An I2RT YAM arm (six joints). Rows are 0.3 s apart.
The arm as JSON. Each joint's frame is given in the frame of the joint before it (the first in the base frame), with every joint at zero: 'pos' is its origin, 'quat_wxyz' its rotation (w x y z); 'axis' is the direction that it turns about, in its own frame. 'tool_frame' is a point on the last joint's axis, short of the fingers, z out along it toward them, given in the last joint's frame.
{
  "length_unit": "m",
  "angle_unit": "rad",
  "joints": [
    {
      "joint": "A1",
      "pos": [
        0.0,
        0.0,
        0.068
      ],
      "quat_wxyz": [
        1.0,
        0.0,
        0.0,
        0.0
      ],
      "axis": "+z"
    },
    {
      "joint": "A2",
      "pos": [
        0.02,
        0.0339,
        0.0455
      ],
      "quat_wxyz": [
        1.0,
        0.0,
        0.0,
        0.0
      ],
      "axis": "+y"
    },
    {
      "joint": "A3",
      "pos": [
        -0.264,
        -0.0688,
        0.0
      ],
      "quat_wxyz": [
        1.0,
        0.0,
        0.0,
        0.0
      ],
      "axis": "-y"
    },
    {
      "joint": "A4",
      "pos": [
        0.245,
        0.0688,
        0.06
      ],
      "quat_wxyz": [
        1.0,
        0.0,
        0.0,
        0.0
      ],
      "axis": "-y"
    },
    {
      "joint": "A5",
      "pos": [
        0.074,
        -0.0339,
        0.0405
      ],
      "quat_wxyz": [
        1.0,
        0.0,
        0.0,
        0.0
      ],
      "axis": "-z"
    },
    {
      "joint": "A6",
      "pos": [
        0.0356,
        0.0,
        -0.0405
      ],
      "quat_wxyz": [
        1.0,
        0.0,
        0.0,
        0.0
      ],
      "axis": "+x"
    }
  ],
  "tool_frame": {
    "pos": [
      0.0,
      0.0,
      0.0
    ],
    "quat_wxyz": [
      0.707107,
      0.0,
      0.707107,
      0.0
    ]
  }
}
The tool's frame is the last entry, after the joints.
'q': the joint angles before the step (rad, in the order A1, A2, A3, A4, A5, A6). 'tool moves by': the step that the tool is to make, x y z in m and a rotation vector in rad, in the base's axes. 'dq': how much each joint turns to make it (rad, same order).
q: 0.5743 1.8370 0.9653 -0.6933 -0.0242 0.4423
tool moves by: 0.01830 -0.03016 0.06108 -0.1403 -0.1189 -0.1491
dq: -0.0980 -0.1251 0.1202 -0.2159 0.1819 0.0477
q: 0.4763 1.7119 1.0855 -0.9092 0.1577 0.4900
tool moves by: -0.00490 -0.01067 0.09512 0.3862 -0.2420 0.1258
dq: -0.0599 -0.2609 0.0851 0.0446 -0.2784 -0.1229
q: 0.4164 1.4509 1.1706 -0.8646 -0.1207 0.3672
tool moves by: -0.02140 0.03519 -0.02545 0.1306 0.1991 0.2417
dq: 0.1156 0.0527 -0.0416 -0.0347 -0.2381 -0.0466
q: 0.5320 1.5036 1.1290 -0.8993 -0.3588 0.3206
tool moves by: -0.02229 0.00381 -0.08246 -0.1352 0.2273 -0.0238
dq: 0.0557 0.1232 -0.2018 0.0896 0.0080 0.0840
